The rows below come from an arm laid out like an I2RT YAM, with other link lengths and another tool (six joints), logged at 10 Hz.
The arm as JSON. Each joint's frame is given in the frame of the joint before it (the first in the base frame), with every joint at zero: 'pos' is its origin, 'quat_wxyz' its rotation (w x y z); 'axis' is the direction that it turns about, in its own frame. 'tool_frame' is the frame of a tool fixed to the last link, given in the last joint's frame.
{
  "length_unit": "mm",
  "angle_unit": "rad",
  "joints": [
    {
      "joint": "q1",
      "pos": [
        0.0,
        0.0,
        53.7
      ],
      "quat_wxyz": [
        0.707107,
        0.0,
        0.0,
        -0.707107
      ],
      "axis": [
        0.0,
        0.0,
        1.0
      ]
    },
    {
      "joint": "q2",
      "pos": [
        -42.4,
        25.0,
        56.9
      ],
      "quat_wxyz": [
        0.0,
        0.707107,
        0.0,
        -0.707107
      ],
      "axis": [
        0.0,
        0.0,
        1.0
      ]
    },
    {
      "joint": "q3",
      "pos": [
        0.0,
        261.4,
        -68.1
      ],
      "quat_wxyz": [
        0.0,
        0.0,
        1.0,
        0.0
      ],
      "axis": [
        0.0,
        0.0,
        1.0
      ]
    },
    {
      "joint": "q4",
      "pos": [
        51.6,
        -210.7,
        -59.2
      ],
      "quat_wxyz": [
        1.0,
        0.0,
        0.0,
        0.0
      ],
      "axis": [
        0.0,
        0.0,
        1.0
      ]
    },
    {
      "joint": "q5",
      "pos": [
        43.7,
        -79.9,
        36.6
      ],
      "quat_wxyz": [
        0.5,
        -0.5,
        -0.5,
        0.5
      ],
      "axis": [
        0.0,
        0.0,
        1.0
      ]
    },
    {
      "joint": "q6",
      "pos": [
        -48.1,
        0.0,
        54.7
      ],
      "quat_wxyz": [
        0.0,
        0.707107,
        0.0,
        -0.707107
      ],
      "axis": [
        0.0,
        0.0,
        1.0
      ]
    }
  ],
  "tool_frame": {
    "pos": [
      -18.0,
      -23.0,
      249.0
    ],
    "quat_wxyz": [
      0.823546,
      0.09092,
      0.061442,
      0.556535
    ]
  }
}
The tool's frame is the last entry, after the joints.
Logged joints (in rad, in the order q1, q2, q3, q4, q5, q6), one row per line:
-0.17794, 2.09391, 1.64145, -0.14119, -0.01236, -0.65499
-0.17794, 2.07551, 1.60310, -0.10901, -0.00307, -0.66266
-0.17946, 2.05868, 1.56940, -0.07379, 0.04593, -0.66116
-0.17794, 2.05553, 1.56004, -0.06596, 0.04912, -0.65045
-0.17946, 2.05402, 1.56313, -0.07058, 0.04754, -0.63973
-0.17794, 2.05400, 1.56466, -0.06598, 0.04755, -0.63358
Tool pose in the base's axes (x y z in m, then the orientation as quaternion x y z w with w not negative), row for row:
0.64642, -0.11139, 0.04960, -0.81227, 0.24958, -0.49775, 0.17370
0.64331, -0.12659, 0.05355, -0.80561, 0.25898, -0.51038, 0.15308
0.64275, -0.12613, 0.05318, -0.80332, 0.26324, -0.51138, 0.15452
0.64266, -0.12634, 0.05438, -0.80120, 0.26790, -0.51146, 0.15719
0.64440, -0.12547, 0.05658, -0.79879, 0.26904, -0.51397, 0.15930
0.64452, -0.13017, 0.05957, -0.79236, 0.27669, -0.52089, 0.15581
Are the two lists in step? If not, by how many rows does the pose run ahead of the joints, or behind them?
The pose runs 1 row ahead of the joints: the pose in row i belongs to the joints in row i + 1.
